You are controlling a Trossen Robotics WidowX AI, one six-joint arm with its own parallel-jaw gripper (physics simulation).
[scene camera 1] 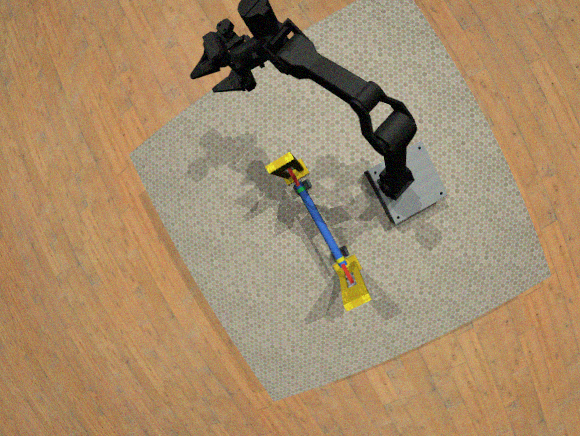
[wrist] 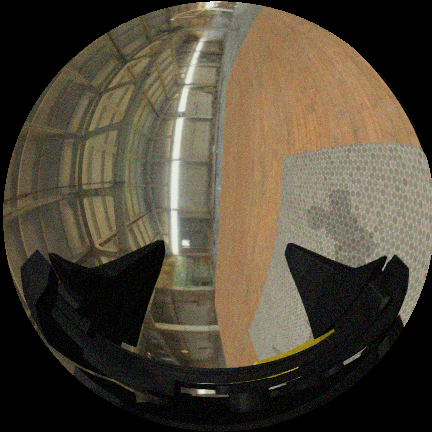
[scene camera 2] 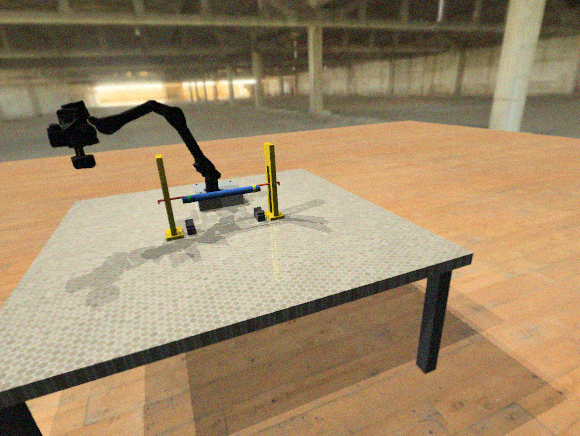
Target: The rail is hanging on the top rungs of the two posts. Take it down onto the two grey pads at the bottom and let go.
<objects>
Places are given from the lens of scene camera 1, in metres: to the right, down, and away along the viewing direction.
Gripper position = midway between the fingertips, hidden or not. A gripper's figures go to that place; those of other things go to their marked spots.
my gripper (scene camera 1: 202,84): -0.20, -0.31, 0.51
yellow post (scene camera 1: 353,295): 0.17, 0.20, 0.62
</objects>
